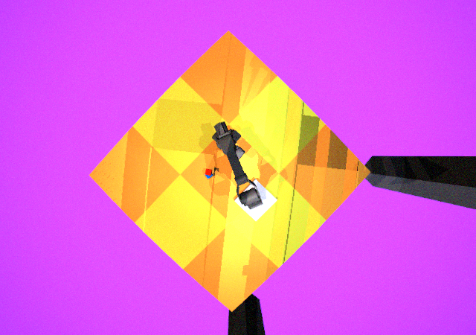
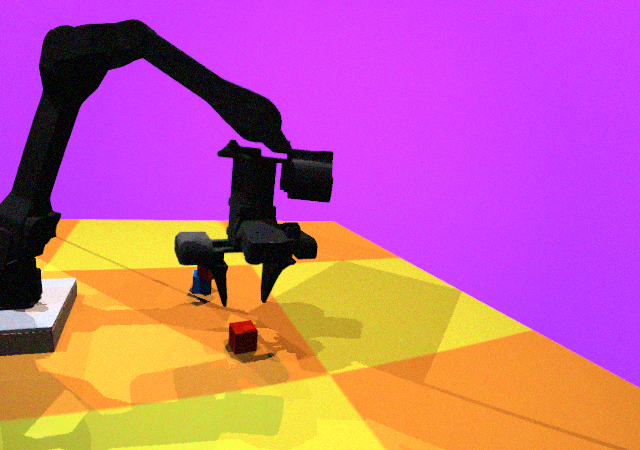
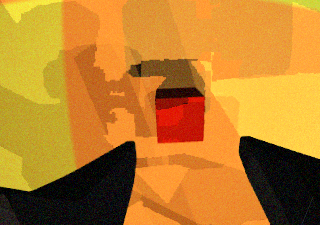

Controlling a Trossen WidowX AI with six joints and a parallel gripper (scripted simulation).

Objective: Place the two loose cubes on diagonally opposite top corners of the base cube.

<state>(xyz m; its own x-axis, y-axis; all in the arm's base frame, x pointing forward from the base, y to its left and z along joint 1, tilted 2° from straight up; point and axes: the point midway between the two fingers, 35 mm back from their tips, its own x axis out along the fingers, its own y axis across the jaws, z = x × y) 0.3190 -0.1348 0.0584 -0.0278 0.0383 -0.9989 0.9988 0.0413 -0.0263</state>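
Now: gripper tip 5 cm above the red cube. From my gripper tip the other things lie so: blue base cube (21 cm to the left, 5 cm below, 3 cm behind).
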